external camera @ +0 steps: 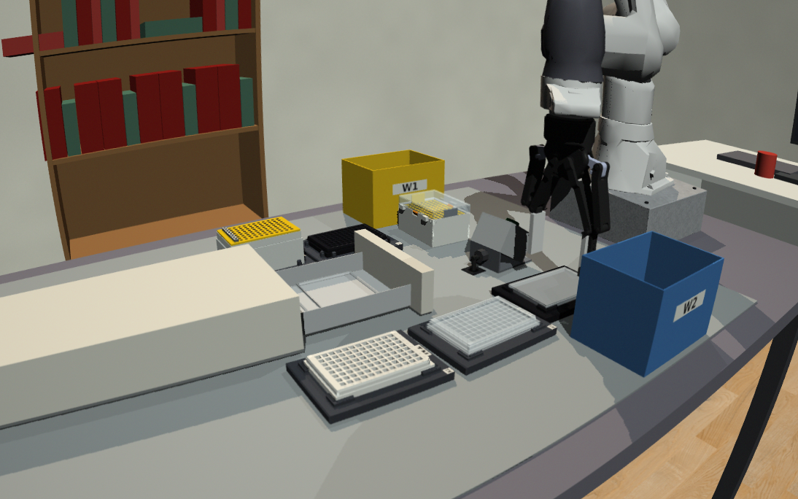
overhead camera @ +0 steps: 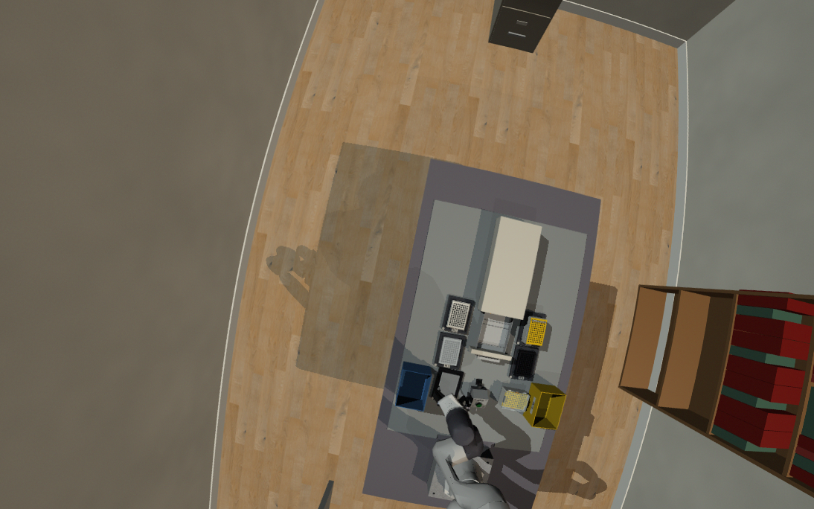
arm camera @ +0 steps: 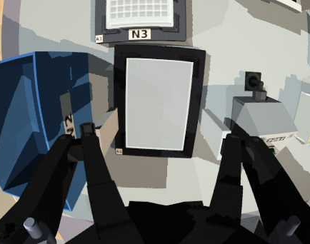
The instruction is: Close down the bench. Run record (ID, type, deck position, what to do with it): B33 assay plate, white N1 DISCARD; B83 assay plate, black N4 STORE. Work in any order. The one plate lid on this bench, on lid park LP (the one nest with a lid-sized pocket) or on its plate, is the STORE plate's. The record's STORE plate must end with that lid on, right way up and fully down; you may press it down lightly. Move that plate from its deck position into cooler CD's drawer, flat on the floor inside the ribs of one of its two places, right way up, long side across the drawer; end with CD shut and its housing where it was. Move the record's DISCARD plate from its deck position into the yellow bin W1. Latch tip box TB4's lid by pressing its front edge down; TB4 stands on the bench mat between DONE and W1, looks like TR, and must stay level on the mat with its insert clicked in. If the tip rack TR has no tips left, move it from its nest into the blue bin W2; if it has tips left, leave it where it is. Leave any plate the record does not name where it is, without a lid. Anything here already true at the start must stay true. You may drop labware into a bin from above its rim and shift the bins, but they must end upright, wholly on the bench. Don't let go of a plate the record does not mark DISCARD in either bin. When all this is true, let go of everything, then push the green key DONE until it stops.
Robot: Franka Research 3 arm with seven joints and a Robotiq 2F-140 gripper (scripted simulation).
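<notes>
My gripper is now 6 cm above the clear plate lid. Also, from my hand: blue bin W2: 1 cm behind, 17 cm to the left, 4 cm below; then clear plate: 17 cm ahead, 3 cm to the left, 6 cm below; then black lid park: 7 cm below.
</notes>
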